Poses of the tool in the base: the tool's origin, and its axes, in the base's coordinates. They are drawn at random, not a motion.
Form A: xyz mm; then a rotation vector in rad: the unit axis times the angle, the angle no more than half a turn.
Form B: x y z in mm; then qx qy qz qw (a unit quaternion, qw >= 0). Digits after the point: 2 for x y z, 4 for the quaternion.
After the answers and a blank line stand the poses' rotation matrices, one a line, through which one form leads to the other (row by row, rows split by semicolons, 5 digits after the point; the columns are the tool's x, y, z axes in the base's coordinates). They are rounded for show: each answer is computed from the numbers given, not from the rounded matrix.
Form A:
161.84 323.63 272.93 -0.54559 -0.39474 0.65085
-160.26 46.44 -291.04 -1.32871 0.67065 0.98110
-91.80 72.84 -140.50 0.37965 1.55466 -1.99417
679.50 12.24 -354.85 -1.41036 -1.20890 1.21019
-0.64 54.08 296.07 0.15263 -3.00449 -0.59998
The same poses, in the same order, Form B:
161.84 323.63 272.93 -0.2629 -0.1902 0.3137 0.8924
-160.26 46.44 -291.04 -0.5798 0.2927 0.4281 0.6284
-91.80 72.84 -140.50 0.1422 0.5822 -0.7468 0.2882
679.50 12.24 -354.85 -0.5694 -0.4880 0.4886 0.4460
-0.64 54.08 296.07 0.0497 -0.9788 -0.1955 0.0370

0.73085 -0.45975 -0.50446; 0.65983 0.66496 0.34992; 0.17457 -0.58860 0.78935
0.46212 -0.87743 -0.12867; 0.19869 -0.03897 0.97929; -0.86428 -0.47811 0.15633
-0.79346 0.59602 0.12322; -0.26490 -0.15592 -0.95159; -0.54795 -0.78769 0.28160
0.04622 0.11996 -0.99170; 0.99157 -0.12578 0.03100; -0.12102 -0.98478 -0.12477
-0.99232 -0.08287 -0.09183; -0.11179 0.91865 0.37892; 0.05296 0.38628 -0.92086

